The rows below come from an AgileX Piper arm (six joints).
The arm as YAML. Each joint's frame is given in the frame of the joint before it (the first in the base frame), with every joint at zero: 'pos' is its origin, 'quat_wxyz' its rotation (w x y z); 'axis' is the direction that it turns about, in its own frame. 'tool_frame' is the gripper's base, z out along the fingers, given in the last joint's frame.
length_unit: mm
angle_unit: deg
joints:
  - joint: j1
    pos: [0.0, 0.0, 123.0]
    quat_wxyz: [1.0, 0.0, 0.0, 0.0]
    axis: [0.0, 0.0, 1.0]
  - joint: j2
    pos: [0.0, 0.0, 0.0]
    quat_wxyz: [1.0, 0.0, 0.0, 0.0]
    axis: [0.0, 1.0, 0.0]
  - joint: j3
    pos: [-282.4, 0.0, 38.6]
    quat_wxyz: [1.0, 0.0, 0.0, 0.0]
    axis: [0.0, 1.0, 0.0]
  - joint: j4
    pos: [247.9, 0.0, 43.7]
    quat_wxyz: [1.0, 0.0, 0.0, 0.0]
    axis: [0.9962, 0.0, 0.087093]
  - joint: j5
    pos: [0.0, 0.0, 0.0]
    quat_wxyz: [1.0, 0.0, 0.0, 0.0]
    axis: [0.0, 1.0, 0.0]
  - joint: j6
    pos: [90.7, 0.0, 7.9]
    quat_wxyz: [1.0, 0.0, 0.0, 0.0]
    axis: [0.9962, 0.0, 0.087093]
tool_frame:
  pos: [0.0, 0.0, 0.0]
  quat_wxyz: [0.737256, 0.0, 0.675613, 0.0]
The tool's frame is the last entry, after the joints.
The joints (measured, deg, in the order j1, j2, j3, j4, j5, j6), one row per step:
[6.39, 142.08, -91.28, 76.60, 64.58, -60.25]
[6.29, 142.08, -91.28, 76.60, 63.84, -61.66]
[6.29, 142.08, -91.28, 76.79, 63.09, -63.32]
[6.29, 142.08, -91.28, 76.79, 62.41, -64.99]
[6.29, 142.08, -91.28, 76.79, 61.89, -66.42]
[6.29, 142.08, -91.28, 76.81, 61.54, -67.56]
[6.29, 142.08, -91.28, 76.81, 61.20, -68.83]
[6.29, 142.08, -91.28, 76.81, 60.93, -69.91]
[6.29, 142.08, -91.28, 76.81, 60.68, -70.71]
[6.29, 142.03, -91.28, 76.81, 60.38, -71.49]
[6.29, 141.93, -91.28, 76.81, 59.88, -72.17]
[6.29, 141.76, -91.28, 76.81, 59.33, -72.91]
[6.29, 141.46, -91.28, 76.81, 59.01, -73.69]
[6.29, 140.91, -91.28, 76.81, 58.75, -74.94]
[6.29, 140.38, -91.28, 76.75, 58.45, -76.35]
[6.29, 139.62, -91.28, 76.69, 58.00, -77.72]
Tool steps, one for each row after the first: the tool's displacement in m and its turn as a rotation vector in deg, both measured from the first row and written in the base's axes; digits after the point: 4 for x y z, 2 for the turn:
[0.0011, -0.0012, -0.0007, -0.57, -1.48, 0.04]
[0.0022, -0.0015, -0.0012, -1.05, -3.16, 0.17]
[0.0030, -0.0019, -0.0018, -1.63, -4.84, 0.49]
[0.0036, -0.0022, -0.0022, -2.09, -6.25, 0.82]
[0.0040, -0.0024, -0.0025, -2.41, -7.35, 1.11]
[0.0044, -0.0026, -0.0028, -2.75, -8.56, 1.49]
[0.0047, -0.0028, -0.0031, -3.02, -9.59, 1.83]
[0.0050, -0.0030, -0.0033, -3.26, -10.36, 2.05]
[0.0054, -0.0031, -0.0032, -3.54, -11.17, 2.23]
[0.0061, -0.0035, -0.0028, -3.96, -12.00, 2.24]
[0.0069, -0.0038, -0.0019, -4.41, -12.97, 2.25]
[0.0077, -0.0040, 0.0002, -4.69, -14.03, 2.41]
[0.0085, -0.0041, 0.0044, -4.96, -15.73, 2.83]
[0.0094, -0.0043, 0.0084, -5.31, -17.57, 3.34]
[0.0105, -0.0045, 0.0140, -5.77, -19.64, 3.73]

